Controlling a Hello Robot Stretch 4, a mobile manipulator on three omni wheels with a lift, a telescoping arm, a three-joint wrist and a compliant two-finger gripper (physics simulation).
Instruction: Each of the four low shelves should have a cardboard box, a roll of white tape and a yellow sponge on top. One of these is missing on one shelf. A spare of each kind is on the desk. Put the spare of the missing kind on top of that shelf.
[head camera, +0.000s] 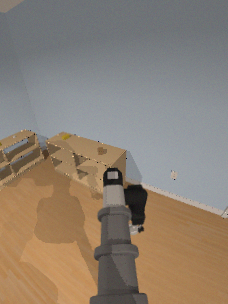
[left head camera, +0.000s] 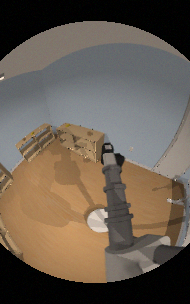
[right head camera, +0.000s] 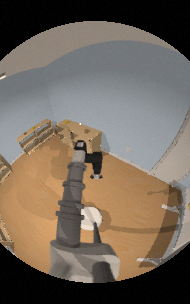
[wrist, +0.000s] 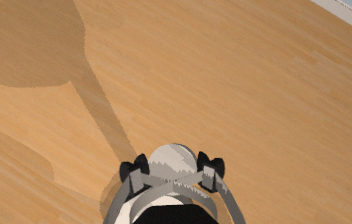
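Pixels of known places: gripper, fingertip midpoint: (head camera: 132, 231) (right head camera: 95, 177) (wrist: 171, 165); robot's base, origin of the base link: (left head camera: 99, 219) (right head camera: 88, 217).
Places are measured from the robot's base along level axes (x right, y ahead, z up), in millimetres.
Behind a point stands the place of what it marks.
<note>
My gripper (head camera: 136, 229) @[x 86, y 411, z 836 mm] (right head camera: 97, 176) @[x 86, y 411, z 836 mm] (wrist: 171, 165) @[x 86, y 411, z 836 mm] is shut on the roll of white tape (wrist: 172, 154) @[x 87, y 428, z 870 mm], which shows pale and round between the fingertips, high above the floor. In the left head view the arm hides the gripper. A low wooden shelf (head camera: 119, 164) @[x 91, y 1401, z 472 mm] (left head camera: 100, 144) @[x 108, y 1428, z 362 mm] (right head camera: 95, 142) @[x 72, y 1373, z 411 mm] stands against the wall beyond the arm. On its top are a yellow sponge (head camera: 66, 136) @[x -680, y 1951, z 619 mm] and a small brown cardboard box (head camera: 102, 150) @[x -110, y 1489, z 632 mm]; I cannot make out a tape roll there. A second low shelf (left head camera: 36, 142) @[x -1689, y 1717, z 320 mm] (right head camera: 36, 137) @[x -1701, y 1713, z 309 mm] stands to its left with a yellow sponge (left head camera: 33, 133) @[x -1753, y 1800, z 593 mm] on top.
Parts of further low shelves (left head camera: 4, 181) @[x -2730, y 435, z 52 mm] (right head camera: 4, 170) @[x -2763, y 512, z 57 mm] show at the left edge. White desk legs (right head camera: 171, 208) show at the right edge. My round white base (left head camera: 97, 220) @[x -45, y 1, z 187 mm] (right head camera: 91, 218) @[x 52, y -2, z 187 mm] is on the wooden floor (head camera: 175, 250) @[x 608, y 562, z -28 mm]. The blue wall (head camera: 160, 100) @[x 499, y 1421, z 1228 mm] rises behind the shelves.
</note>
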